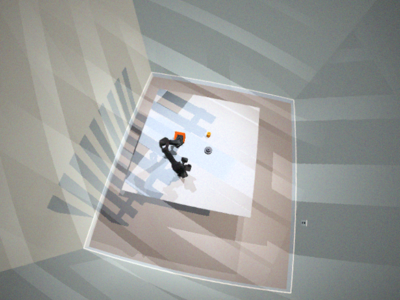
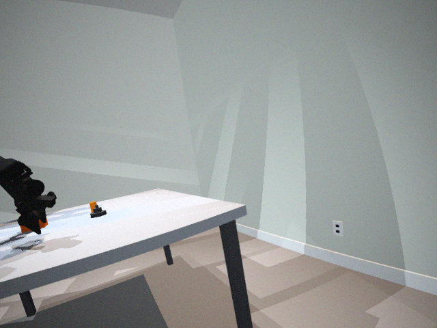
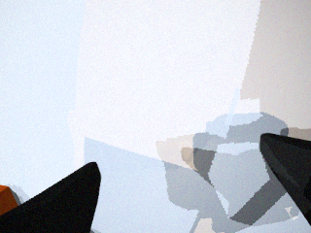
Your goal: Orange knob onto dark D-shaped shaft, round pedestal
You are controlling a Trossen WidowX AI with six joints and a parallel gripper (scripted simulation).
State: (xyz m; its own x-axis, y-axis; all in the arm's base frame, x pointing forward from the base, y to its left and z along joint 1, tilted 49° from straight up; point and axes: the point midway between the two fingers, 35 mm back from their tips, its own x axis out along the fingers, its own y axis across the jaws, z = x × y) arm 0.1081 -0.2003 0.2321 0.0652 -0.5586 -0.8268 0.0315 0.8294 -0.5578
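My gripper tip is now 210 mm short of the dark round pedestal, 240 mm to the right of it and 10 mm above it. The rest, counted from my gripper tip: orange knob 180 mm ahead, 410 mm to the left, 10 mm below.
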